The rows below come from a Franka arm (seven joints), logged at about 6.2 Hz.
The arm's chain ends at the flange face. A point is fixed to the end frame.
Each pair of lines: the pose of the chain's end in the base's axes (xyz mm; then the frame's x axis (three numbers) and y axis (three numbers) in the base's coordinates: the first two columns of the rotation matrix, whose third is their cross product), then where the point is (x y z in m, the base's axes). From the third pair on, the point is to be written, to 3 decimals.
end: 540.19 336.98 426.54 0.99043 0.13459 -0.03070 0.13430 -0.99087 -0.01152
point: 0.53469 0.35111 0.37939
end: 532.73 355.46 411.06 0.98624 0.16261 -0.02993 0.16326 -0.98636 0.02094
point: 0.52710 0.36791 0.36346
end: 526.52 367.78 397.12 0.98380 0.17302 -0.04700 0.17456 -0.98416 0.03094
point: 0.520 0.380 0.349
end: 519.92 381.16 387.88 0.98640 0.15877 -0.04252 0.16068 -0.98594 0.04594
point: 0.514 0.392 0.340
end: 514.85 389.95 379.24 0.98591 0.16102 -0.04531 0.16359 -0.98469 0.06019
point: 0.509 0.400 0.331
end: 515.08 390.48 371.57 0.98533 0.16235 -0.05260 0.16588 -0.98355 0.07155
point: 0.509 0.400 0.323
